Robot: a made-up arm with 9 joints. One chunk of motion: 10 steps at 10 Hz.
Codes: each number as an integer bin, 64 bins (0 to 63) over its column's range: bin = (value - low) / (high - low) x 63, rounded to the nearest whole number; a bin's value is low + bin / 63 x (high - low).
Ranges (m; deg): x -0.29..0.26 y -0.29..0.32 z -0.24..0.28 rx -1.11..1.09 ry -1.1..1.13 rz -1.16..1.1
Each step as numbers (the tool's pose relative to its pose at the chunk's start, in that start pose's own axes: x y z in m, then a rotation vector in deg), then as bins.
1 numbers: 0.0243 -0.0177 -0.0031 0.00 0.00 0.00
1 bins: 36 28 29 32 31 32
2 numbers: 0.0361 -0.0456 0.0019 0.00 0.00 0.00
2 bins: 37 25 29 32 31 32
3 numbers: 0.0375 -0.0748 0.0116 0.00 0.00 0.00
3 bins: 38 22 30 32 31 32
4 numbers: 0.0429 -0.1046 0.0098 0.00 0.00 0.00
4 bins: 38 19 30 32 31 32
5 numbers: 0.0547 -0.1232 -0.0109 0.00 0.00 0.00
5 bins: 39 17 28 32 31 32
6 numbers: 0.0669 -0.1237 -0.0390 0.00 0.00 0.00
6 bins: 41 17 24 32 31 32
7 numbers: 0.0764 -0.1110 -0.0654 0.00 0.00 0.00
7 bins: 42 18 21 32 31 32
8 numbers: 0.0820 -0.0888 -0.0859 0.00 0.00 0.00
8 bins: 43 21 19 32 31 32
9 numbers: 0.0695 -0.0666 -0.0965 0.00 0.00 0.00
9 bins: 41 23 17 32 31 32
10 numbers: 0.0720 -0.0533 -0.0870 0.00 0.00 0.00
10 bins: 41 24 19 32 31 32
